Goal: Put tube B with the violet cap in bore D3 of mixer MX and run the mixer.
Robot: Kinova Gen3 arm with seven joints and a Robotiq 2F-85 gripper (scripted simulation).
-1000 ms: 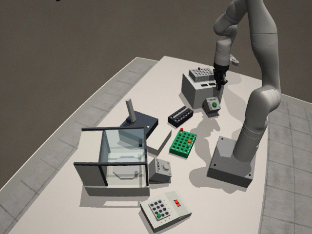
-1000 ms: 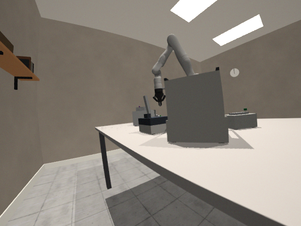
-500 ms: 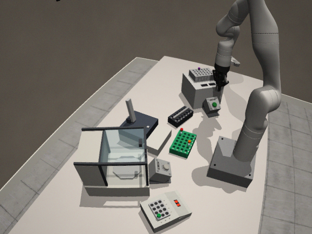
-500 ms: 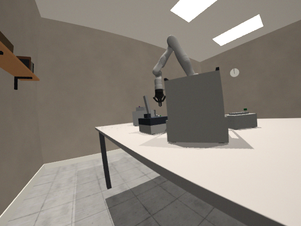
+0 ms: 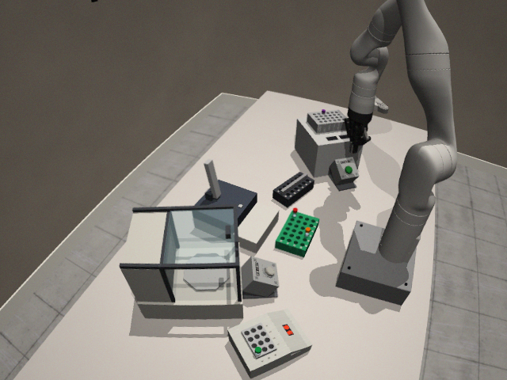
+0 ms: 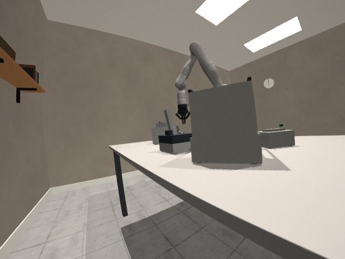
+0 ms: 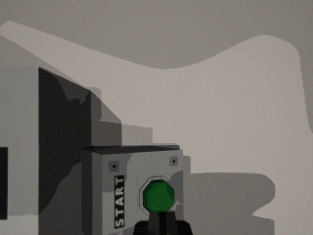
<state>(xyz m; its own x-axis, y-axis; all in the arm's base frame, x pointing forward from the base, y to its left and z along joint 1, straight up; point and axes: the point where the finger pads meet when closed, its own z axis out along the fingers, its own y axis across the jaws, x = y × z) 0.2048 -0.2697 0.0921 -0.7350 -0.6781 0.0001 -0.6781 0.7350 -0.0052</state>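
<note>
My hand is 90 mm above the green start key. The rest, counted from my hand: shaking block (130 mm to the right, 120 mm ahead, 10 mm below); then red-capped tube (230 mm to the left, 130 mm below, 100 mm ahead); then black magnet block (150 mm ahead, 140 mm below, 110 mm to the left).
</note>
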